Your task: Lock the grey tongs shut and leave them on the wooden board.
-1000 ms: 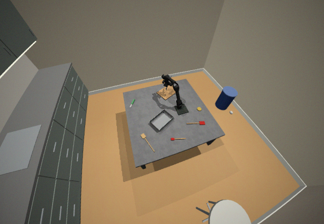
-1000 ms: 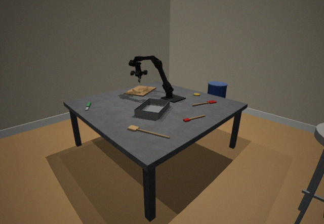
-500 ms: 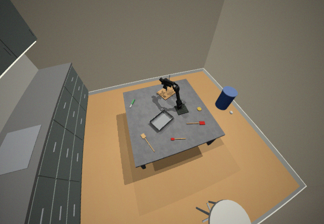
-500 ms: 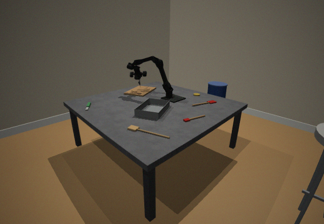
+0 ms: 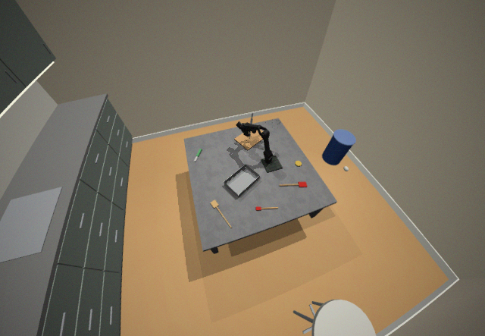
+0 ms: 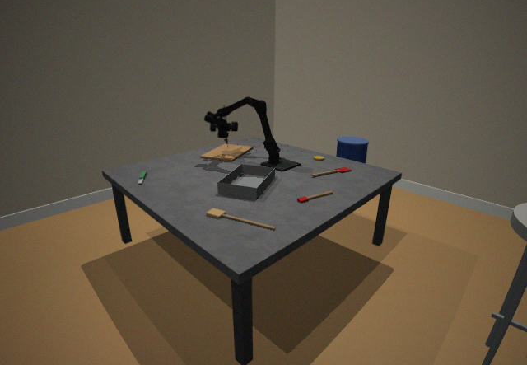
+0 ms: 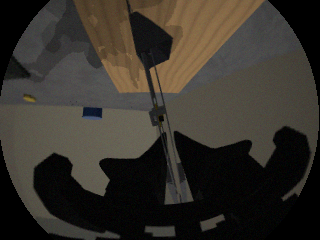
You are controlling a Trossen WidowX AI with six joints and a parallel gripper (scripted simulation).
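Right now my gripper tip is 160 mm above the wooden board and 10 mm to the right of it. Round my gripper tip: metal roasting tin (550 mm to the left, 320 mm ahead, 140 mm below).
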